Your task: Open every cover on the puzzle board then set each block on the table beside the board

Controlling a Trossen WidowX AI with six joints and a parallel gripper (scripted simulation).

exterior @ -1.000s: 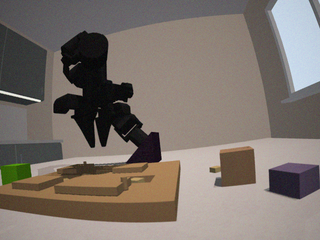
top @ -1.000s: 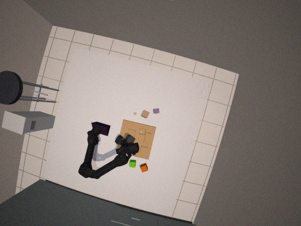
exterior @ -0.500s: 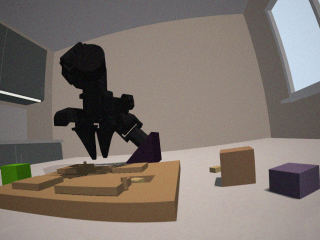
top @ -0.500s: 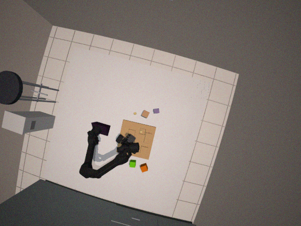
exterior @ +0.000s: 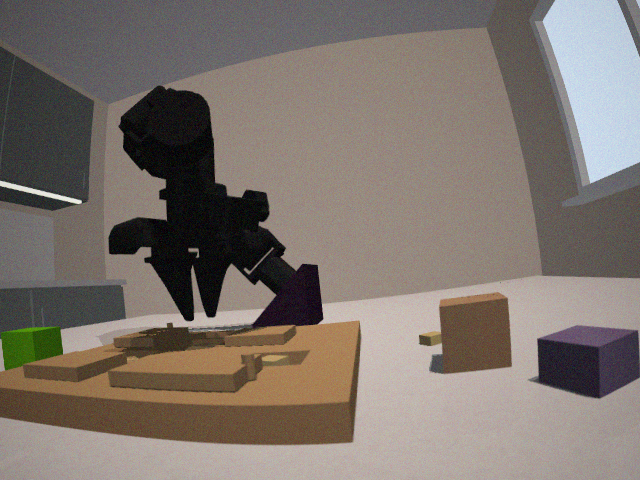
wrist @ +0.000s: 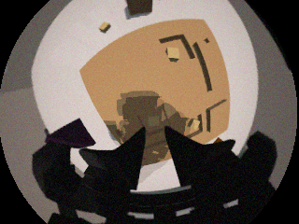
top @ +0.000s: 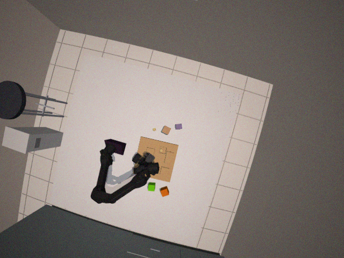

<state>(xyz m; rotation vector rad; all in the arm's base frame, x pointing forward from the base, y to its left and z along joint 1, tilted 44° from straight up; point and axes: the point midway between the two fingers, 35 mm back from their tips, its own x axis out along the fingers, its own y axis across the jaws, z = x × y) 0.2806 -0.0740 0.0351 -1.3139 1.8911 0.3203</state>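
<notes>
The tan puzzle board is 6 cm ahead of my gripper tip and 3 cm below it. Round my gripper tip: orange block (15 cm ahead, 23 cm to the right, 2 cm below); brown block (11 cm ahead, 25 cm to the left, 2 cm below); green block (5 cm ahead, 20 cm to the right, 2 cm below).
</notes>
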